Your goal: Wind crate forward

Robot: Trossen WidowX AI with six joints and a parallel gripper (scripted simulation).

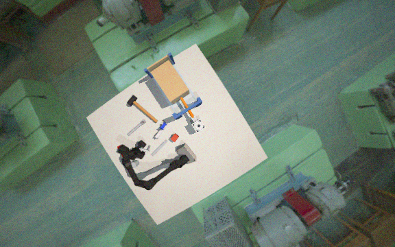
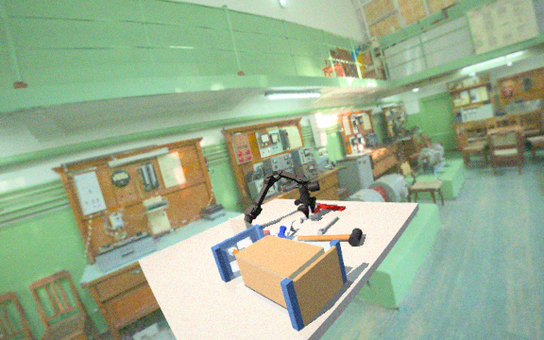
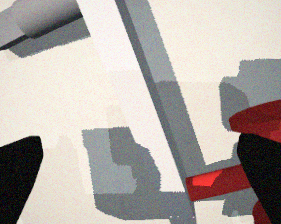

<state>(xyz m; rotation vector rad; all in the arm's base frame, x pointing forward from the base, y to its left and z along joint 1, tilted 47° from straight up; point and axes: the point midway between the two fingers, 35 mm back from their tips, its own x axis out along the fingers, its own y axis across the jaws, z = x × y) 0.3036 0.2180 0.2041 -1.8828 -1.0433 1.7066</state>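
My gripper tip is 6 cm to the right of the red knob. Also, from my gripper tip: blue knob (4 cm ahead, 30 cm to the right, 2 cm above); red bar (3 cm ahead, 19 cm to the left, 2 cm below); blue-handled tool (2 cm ahead, 25 cm to the right, 1 cm above).
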